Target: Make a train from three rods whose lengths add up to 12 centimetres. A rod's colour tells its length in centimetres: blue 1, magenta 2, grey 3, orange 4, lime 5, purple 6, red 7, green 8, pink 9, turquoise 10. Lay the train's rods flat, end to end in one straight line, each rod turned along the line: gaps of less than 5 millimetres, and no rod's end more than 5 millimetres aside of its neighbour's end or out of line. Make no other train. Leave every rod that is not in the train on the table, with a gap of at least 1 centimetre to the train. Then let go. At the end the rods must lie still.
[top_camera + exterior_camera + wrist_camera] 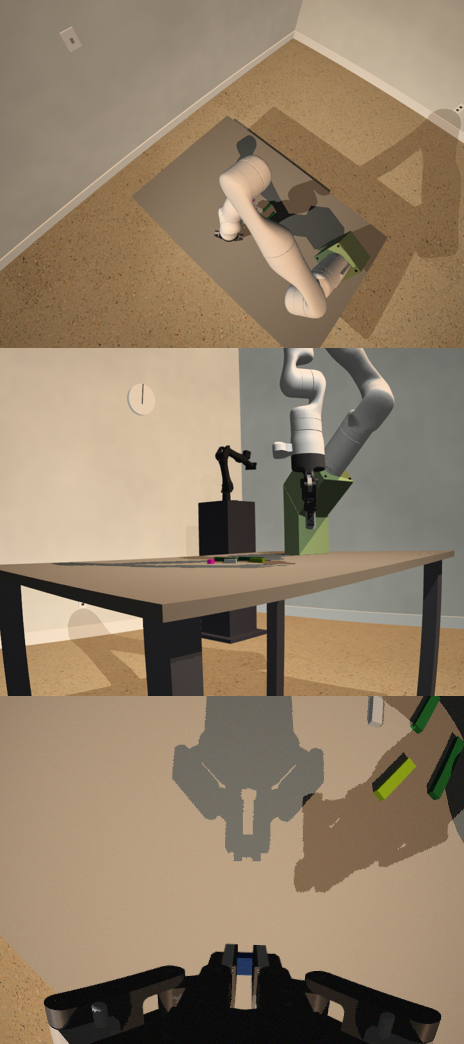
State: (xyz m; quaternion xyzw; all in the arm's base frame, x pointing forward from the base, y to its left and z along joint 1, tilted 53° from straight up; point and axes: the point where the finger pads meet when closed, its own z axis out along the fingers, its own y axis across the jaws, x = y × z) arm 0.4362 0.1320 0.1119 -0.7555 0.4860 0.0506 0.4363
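Right now my hand is 180 mm to the left of the lime rod, 90 mm above it and 30 mm past it. Round my hand: blue rod (10 mm below); magenta rod (250 mm to the right, 90 mm below, 50 mm ahead); grey rod (230 mm to the right, 90 mm below, 10 mm ahead).
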